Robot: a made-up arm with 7 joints.
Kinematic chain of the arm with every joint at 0, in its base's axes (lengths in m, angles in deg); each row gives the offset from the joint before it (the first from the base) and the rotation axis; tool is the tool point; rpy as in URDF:
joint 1: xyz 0 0 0.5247 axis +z
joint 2: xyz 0 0 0 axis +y
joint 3: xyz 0 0 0.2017 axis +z
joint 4: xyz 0.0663 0 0 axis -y
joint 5: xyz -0.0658 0 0.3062 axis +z
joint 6: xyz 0 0 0 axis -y
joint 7: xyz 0.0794 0 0 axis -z
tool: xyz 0 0 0 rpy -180 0 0
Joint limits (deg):
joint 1: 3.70..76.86
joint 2: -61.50..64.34
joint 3: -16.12..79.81
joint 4: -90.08..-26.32
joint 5: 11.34..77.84
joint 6: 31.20..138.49
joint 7: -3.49..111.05
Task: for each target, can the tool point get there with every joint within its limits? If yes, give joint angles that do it. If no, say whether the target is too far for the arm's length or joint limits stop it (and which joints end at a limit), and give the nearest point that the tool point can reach.
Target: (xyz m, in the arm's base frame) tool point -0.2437 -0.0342 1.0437
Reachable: yes | joints 69.05 -44.50 44.57 -62.53 57.51 129.17 5.40
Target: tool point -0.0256 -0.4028 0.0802
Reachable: no: joint limits stop it (at a limit: joint 1, joint 2, joint 3, joint 4, joint 5, joint 6) | nearest point 0.3602 -0.0789 0.2500 | short by 0.532 m
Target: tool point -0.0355 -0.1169 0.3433
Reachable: no: joint limits stop it (at a limit: joint 1, joint 2, joint 3, joint 4, joint 5, joint 6) | nearest point 0.3602 -0.0789 0.2500 | short by 0.408 m
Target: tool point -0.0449 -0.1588 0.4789
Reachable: no: joint limits stop it (at a limit: joint 1, joint 2, joint 3, joint 4, joint 6) | nearest point -0.4434 -0.0749 0.6541 | short by 0.443 m
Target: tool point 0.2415 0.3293 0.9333
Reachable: yes | joints 43.52 16.74 7.91 -39.11 45.22 51.50 30.64
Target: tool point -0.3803 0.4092 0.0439
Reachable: no: too far | nearest point -0.1914 0.4105 0.3152 | short by 0.331 m
